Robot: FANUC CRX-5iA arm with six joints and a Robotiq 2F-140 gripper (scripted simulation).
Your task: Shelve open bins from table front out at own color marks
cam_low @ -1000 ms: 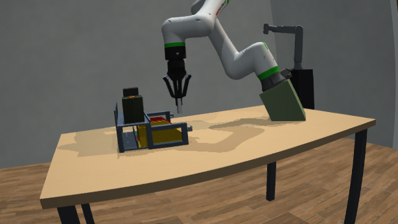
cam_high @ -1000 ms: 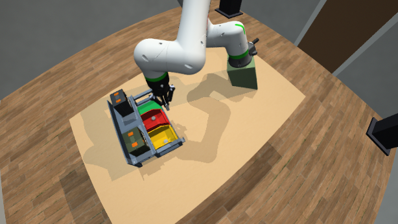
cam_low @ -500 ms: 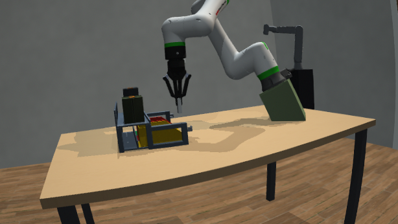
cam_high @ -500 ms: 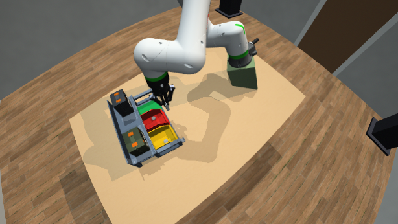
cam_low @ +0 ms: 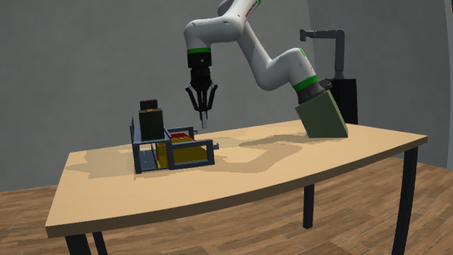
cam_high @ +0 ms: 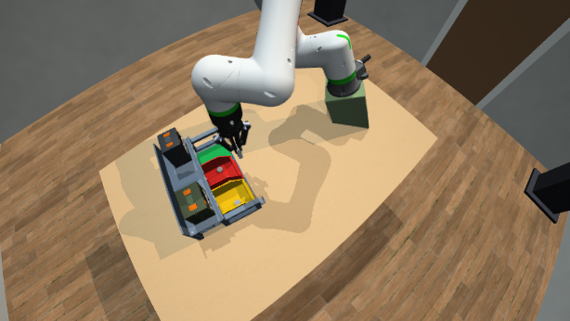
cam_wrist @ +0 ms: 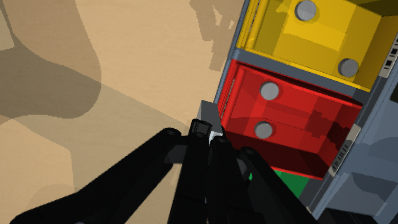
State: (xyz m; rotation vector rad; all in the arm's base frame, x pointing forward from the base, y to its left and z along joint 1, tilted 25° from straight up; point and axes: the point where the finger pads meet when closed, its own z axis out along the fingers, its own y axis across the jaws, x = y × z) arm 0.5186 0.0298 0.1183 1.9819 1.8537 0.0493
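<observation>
The red bin is 110 mm ahead of my hand, 80 mm below it and 10 mm to the right of it. From my hand the other things lie so: yellow bin (130 mm ahead, 100 mm to the left, 80 mm below).
</observation>
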